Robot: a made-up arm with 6 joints. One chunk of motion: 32 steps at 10 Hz.
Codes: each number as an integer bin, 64 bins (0 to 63) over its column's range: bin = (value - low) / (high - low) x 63, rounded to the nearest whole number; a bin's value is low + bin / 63 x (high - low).
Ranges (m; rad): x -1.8..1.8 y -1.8..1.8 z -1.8..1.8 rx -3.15..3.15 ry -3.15..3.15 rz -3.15..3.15
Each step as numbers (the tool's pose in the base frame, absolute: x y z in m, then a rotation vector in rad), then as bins.
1 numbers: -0.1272 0.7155 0.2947 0.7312 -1.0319 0.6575
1 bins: 29 44 37 39 21 38
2 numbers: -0.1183 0.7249 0.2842 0.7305 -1.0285 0.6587
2 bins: 29 44 36 39 21 38
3 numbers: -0.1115 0.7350 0.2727 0.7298 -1.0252 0.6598
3 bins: 30 44 36 39 21 38
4 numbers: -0.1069 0.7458 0.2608 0.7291 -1.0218 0.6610
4 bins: 30 45 36 39 21 38
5 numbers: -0.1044 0.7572 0.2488 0.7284 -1.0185 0.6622
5 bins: 30 45 36 39 21 38
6 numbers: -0.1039 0.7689 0.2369 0.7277 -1.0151 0.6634
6 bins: 30 45 36 39 21 38
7 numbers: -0.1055 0.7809 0.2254 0.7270 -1.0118 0.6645
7 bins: 30 45 35 39 21 38
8 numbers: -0.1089 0.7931 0.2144 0.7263 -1.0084 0.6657
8 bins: 30 45 35 39 21 38
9 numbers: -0.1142 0.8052 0.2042 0.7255 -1.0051 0.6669
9 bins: 30 46 35 39 21 38
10 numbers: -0.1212 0.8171 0.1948 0.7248 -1.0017 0.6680
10 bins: 29 46 35 39 21 38
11 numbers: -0.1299 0.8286 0.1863 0.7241 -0.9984 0.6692
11 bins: 29 46 35 39 22 38
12 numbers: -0.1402 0.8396 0.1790 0.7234 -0.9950 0.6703
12 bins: 29 46 35 39 22 38
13 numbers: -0.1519 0.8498 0.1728 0.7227 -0.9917 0.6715
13 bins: 29 46 35 39 22 38
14 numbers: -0.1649 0.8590 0.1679 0.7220 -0.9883 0.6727
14 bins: 29 47 34 39 22 38
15 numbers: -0.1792 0.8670 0.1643 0.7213 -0.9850 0.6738
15 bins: 28 47 34 39 22 38
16 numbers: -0.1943 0.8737 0.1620 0.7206 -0.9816 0.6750
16 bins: 28 47 34 39 22 38
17 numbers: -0.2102 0.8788 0.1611 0.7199 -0.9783 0.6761
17 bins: 28 47 34 39 22 38
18 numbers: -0.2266 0.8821 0.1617 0.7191 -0.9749 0.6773
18 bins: 28 47 34 39 22 38
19 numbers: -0.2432 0.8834 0.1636 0.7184 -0.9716 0.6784
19 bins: 27 47 34 39 22 38
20 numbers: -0.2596 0.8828 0.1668 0.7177 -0.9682 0.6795
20 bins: 27 47 34 39 22 38
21 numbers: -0.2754 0.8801 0.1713 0.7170 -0.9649 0.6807
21 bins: 27 47 34 39 22 38
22 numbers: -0.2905 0.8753 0.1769 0.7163 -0.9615 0.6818
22 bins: 26 47 35 39 22 38
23 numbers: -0.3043 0.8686 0.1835 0.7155 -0.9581 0.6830
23 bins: 26 47 35 39 22 38
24 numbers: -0.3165 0.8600 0.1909 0.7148 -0.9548 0.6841
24 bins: 26 47 35 39 22 38
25 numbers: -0.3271 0.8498 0.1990 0.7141 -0.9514 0.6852
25 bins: 26 46 35 39 22 38
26 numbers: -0.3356 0.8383 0.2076 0.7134 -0.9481 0.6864
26 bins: 26 46 35 39 22 38
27 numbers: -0.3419 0.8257 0.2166 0.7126 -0.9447 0.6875
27 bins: 26 46 35 39 22 38
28 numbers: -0.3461 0.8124 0.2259 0.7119 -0.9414 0.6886
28 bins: 25 46 35 39 22 38
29 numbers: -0.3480 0.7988 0.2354 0.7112 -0.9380 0.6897
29 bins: 25 45 36 39 22 38
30 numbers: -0.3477 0.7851 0.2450 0.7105 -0.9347 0.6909
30 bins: 25 45 36 39 22 38
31 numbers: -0.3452 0.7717 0.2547 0.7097 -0.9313 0.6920
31 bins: 25 45 36 39 22 38
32 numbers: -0.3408 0.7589 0.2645 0.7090 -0.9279 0.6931
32 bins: 26 45 36 39 22 38
